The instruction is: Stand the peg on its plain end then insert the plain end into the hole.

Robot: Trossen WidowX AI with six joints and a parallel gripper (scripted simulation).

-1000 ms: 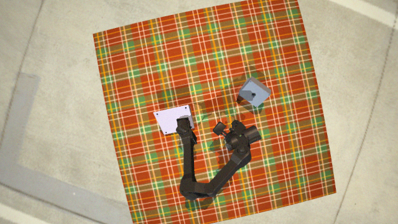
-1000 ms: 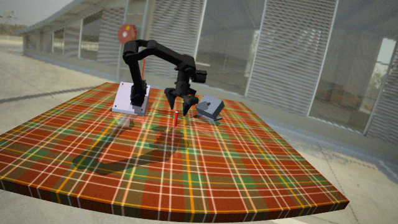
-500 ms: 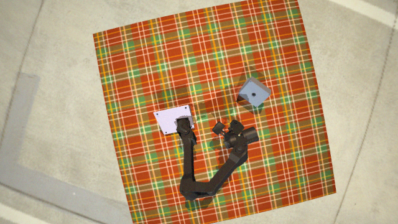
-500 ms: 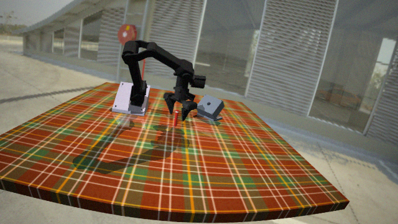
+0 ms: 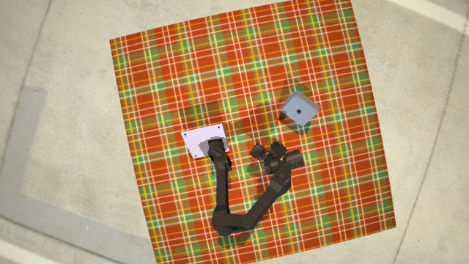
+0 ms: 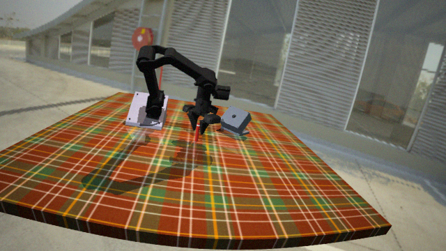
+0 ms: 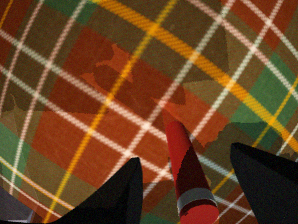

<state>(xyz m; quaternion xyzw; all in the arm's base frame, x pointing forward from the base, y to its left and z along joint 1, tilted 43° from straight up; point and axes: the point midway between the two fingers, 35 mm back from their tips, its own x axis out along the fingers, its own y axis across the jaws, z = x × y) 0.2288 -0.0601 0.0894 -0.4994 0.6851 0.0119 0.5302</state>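
My gripper tip is 20 mm below the red peg. The rest, counted from my gripper tip: grey sloped panel 180 mm ahead, 210 mm to the left, 30 mm above.
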